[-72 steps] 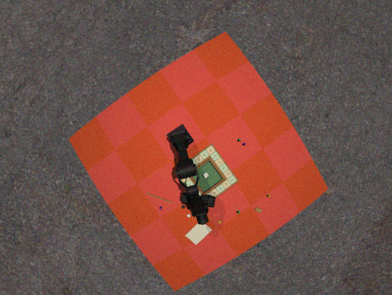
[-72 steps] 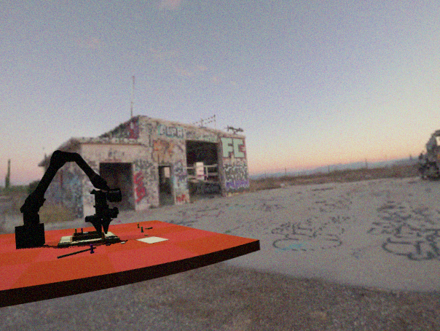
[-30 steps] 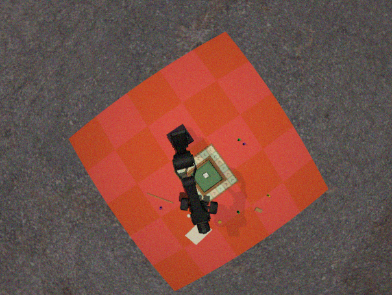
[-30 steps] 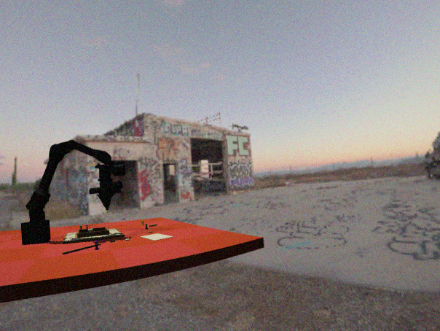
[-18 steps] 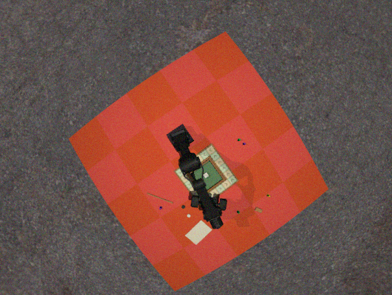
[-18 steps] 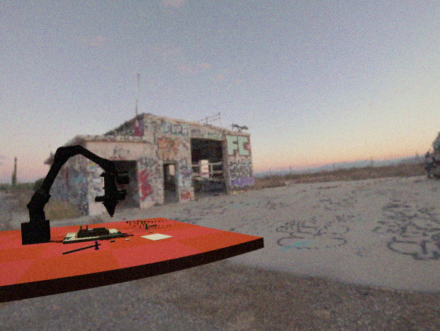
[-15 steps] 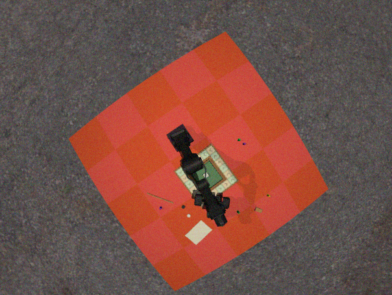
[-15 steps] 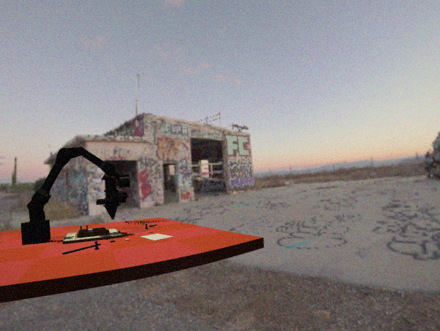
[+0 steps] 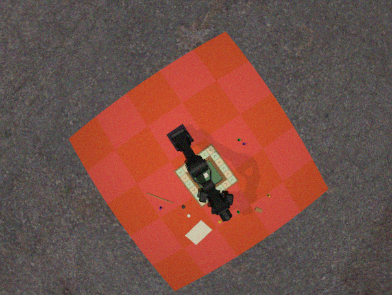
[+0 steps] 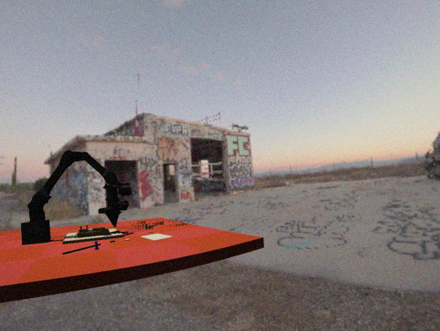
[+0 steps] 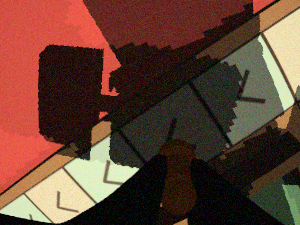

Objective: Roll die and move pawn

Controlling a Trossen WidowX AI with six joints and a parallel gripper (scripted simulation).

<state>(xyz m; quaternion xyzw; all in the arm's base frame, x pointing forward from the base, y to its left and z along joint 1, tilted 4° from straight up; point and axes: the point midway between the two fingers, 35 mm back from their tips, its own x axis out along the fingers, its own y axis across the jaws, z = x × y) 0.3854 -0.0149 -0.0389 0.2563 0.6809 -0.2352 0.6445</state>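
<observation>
Right now my gripper tip is 120 mm past the green dice tray, 20 mm to the right of it and 40 mm above it. The rest, counted from my gripper tip: die (130 mm behind, 20 mm to the left, 20 mm below); orange-brown pawn (10 mm above); white disc (30 mm ahead, 210 mm to the right, 50 mm below).
</observation>
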